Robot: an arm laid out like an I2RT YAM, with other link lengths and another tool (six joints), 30 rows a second.
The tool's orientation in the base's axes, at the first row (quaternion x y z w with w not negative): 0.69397, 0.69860, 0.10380, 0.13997
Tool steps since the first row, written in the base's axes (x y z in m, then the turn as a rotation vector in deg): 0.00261, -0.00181, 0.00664, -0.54, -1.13, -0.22; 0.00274, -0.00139, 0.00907, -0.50, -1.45, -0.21; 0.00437, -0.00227, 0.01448, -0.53, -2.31, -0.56; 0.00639, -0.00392, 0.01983, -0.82, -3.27, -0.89; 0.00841, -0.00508, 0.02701, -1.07, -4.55, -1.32; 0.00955, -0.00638, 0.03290, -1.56, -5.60, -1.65; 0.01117, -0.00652, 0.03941, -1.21, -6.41, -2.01; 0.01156, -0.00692, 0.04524, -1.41, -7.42, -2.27; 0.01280, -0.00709, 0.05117, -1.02, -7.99, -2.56; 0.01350, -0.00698, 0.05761, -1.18, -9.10, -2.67; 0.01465, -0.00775, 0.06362, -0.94, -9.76, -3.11; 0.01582, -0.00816, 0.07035, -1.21, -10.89, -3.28; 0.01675, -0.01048, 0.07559, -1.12, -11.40, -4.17
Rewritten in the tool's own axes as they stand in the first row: -0.00214, 0.00468, -0.00526, -1.12, -0.60, 0.08; -0.00185, 0.00563, -0.00752, -1.44, -0.56, 0.10; -0.00300, 0.00899, -0.01200, -2.28, -0.72, 0.46; -0.00492, 0.01268, -0.01626, -3.22, -1.12, 0.72; -0.00644, 0.01700, -0.02226, -4.48, -1.52, 1.10; -0.00804, 0.02005, -0.02734, -5.51, -2.11, 1.30; -0.00851, 0.02378, -0.03290, -6.30, -1.92, 1.79; -0.00921, 0.02612, -0.03823, -7.30, -2.21, 2.02; -0.00969, 0.02929, -0.04337, -7.85, -1.95, 2.45; -0.00991, 0.03214, -0.04918, -8.95, -2.15, 2.56; -0.01098, 0.03525, -0.05440, -9.59, -2.09, 3.08; -0.01173, 0.03862, -0.06030, -10.71, -2.42, 3.21; -0.01432, 0.04124, -0.06479, -11.17, -2.64, 4.10
